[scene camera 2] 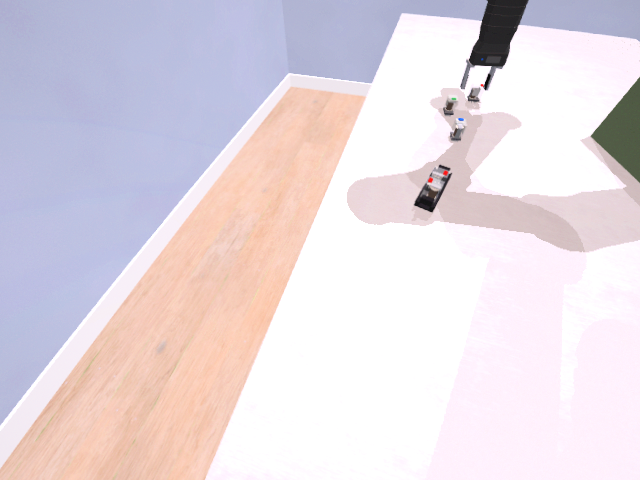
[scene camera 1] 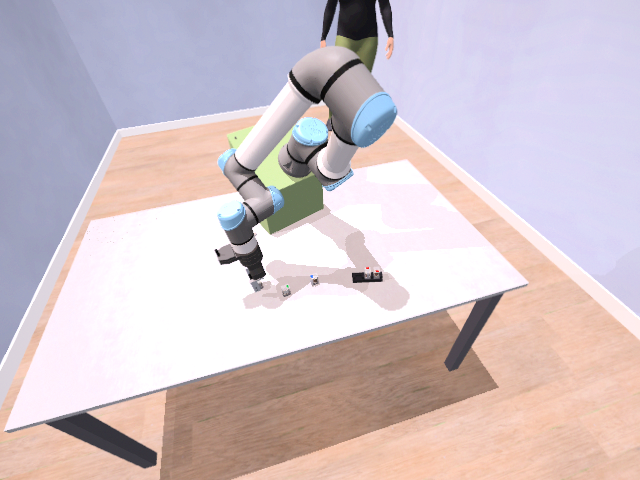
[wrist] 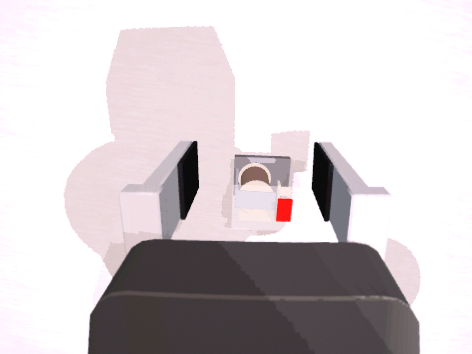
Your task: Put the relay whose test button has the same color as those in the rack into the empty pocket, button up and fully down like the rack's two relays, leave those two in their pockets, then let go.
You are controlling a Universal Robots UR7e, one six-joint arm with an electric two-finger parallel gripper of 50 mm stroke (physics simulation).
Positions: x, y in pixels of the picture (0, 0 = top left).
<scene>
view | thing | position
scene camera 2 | gripper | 473, 88
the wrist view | gripper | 255, 165
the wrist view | red-button relay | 266, 190
</scene>
